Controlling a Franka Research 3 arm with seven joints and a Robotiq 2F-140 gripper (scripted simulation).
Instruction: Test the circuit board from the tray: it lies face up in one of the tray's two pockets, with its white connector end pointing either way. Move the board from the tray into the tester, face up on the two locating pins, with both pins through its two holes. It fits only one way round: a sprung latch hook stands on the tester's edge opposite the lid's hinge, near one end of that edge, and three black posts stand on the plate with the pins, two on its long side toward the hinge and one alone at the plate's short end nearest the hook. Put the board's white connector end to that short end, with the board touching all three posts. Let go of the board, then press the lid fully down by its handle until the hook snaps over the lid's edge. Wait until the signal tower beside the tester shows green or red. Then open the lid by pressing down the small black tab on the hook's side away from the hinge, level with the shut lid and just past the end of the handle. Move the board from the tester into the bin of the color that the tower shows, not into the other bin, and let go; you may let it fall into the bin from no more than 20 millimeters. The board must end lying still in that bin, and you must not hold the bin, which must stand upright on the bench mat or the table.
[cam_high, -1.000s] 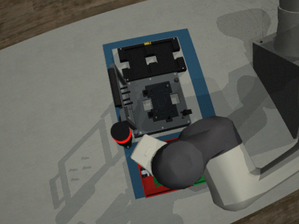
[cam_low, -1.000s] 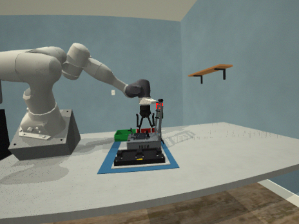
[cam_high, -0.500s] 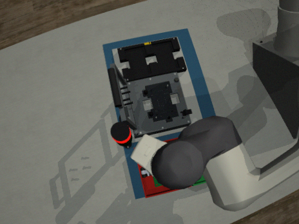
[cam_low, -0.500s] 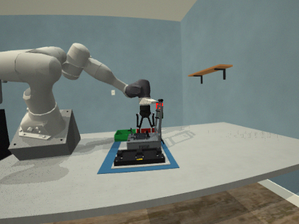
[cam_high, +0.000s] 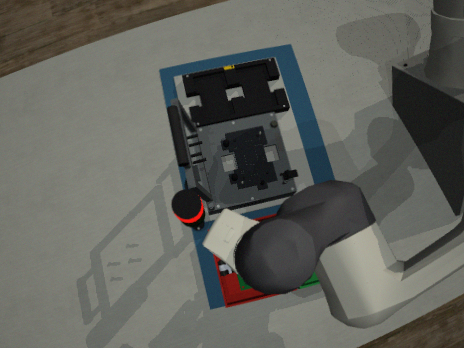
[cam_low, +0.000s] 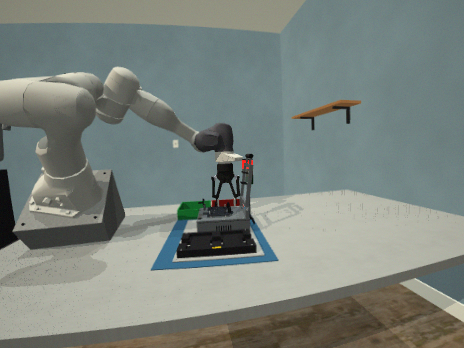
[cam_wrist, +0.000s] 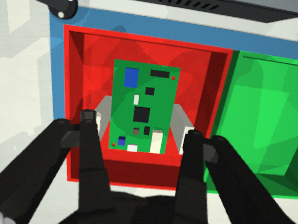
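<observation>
Now: the red bin 20 mm below my hand. The rest, counted from my hand: green bin 150 mm behind, 20 mm to the left, 20 mm below; then latch hook 130 mm to the right, 120 mm behind, 50 mm above; then green circuit board 20 mm below.
</observation>
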